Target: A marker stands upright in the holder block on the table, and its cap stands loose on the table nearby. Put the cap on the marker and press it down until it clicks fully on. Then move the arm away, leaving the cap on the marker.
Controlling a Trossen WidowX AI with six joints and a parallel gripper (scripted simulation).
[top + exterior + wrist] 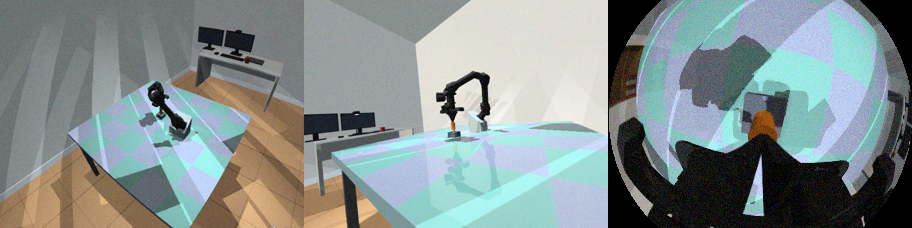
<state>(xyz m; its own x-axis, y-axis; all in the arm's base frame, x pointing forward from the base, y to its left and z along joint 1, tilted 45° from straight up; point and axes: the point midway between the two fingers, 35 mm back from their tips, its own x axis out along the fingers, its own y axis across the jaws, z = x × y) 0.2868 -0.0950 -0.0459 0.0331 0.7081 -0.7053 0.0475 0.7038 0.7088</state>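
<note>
Now: the orange cap 30 mm below my gripper tip. Also, from my gripper tip: grey holder block (90 mm below).
</note>
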